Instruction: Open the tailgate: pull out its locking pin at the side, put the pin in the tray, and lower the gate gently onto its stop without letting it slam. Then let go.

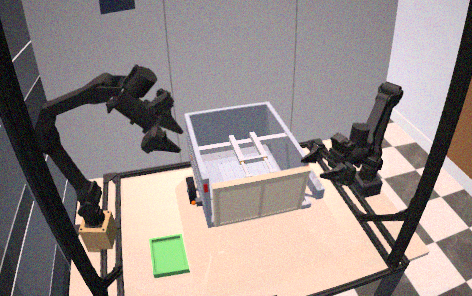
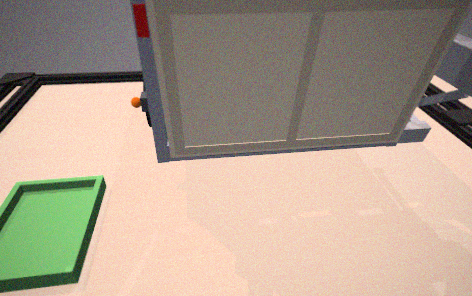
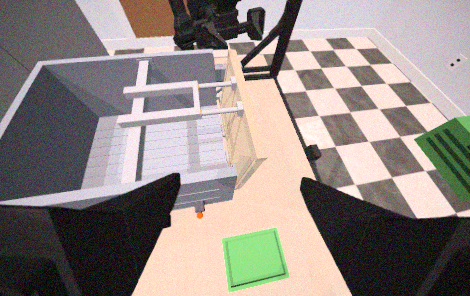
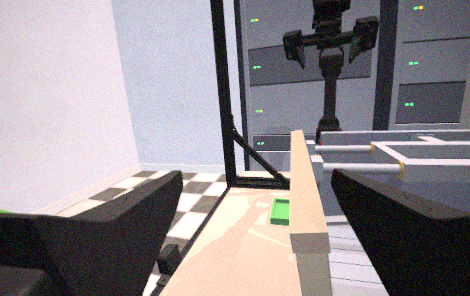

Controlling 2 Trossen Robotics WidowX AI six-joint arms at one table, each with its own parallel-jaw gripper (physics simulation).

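Places are measured from the left arm's base along level axes (x ahead, y left, z up), in centimetres.
Pixels of known places: left gripper, fingertip midpoint: (image 1: 181, 141) (image 3: 241, 181) (image 4: 325, 64); right gripper, fingertip midpoint: (image 1: 310, 168) (image 3: 244, 42) (image 4: 256, 177); left arm's base, origin of the base link: (image 1: 94, 220); right arm's base, origin of the base link: (image 1: 367, 176).
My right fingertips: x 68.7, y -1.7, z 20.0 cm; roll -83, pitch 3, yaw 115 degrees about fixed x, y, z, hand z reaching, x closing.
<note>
Ahead of a thing's pixels: the offset from my right fingertips to its top centre. "spot": to the spot under its first point.
The beige tailgate (image 1: 285, 195) (image 2: 240, 85) (image 3: 247, 130) (image 4: 305, 190) stands upright at the end of the grey box. The locking pin's orange knob (image 1: 193, 202) (image 2: 136, 102) (image 3: 200, 215) sticks out of a small bracket low on the box's side, near the gate. The green tray {dx -44.1, dy -5.0, dz -28.8 cm} (image 1: 170, 256) (image 2: 50, 230) (image 3: 255, 260) (image 4: 280, 212) is empty on the table. My left gripper (image 1: 180, 142) (image 3: 241, 181) (image 4: 325, 64) is open and empty, above and beside the box's pin side. My right gripper (image 1: 312, 168) (image 4: 256, 177) is open, its fingers on either side of the gate's top corner.
The grey box {spot: dx -31.6, dy +7.8, dz -3.0 cm} (image 1: 199, 165) (image 3: 207, 186) has high walls. A white frame {spot: dx -20.4, dy +16.1, dz -2.1 cm} (image 1: 235, 145) (image 3: 160, 117) with two rods reaches inside it to the gate. A black wheel {dx -36.9, dy +22.4, dz -20.6 cm} (image 1: 190, 189) sits beside the pin. Dark rails edge the table, and dark posts rise at its corners.
</note>
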